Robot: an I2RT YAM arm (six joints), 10 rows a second.
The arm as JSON. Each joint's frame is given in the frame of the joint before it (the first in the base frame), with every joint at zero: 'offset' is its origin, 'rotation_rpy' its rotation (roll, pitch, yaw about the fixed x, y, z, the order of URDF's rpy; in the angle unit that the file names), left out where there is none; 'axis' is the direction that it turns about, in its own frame. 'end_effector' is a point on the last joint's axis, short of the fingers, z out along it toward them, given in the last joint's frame.
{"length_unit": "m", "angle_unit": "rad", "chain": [
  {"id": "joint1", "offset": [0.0, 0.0, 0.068], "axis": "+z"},
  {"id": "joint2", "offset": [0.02, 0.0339, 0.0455], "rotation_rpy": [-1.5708, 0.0, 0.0], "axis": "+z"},
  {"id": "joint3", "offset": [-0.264, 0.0, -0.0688], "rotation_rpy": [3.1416, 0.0, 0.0], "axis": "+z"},
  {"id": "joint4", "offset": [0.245, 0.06, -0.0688], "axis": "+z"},
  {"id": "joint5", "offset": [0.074, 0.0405, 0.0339], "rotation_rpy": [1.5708, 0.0, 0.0], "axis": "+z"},
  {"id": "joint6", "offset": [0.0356, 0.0, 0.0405], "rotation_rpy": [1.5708, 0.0, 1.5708], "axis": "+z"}
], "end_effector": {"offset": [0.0, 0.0, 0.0], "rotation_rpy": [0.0, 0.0, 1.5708]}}
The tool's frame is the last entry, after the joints.
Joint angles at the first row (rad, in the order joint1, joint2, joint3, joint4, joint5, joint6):
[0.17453 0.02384 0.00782 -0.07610 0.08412 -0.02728]
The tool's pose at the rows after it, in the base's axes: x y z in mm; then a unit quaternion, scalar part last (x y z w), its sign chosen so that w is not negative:
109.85 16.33 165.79 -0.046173 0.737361 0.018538 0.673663
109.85 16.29 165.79 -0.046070 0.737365 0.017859 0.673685
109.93 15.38 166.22 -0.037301 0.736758 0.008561 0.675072
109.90 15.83 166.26 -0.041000 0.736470 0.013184 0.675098
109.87 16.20 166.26 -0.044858 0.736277 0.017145 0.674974
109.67 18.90 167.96 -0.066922 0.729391 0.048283 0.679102
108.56 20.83 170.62 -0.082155 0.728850 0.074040 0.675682
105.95 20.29 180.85 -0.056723 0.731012 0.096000 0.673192
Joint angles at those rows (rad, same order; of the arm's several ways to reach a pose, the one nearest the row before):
[0.17451 0.02387 0.00782 -0.07607 0.08410 -0.02728]
[0.17452 0.02382 0.00782 -0.07613 0.08526 -0.02804]
[0.17446 0.02381 0.00818 -0.07344 0.11075 -0.02804]
[0.17485 0.02384 0.00819 -0.07305 0.09932 -0.02728]
[0.17456 0.02382 0.00821 -0.07308 0.08796 -0.02765]
[0.17449 0.02382 0.00822 -0.05746 0.01198 -0.01965]
[0.17453 0.02389 0.02039 -0.07261 -0.04673 -0.00667]
[0.17457 0.02387 0.06200 -0.11347 -0.04440 0.06085]

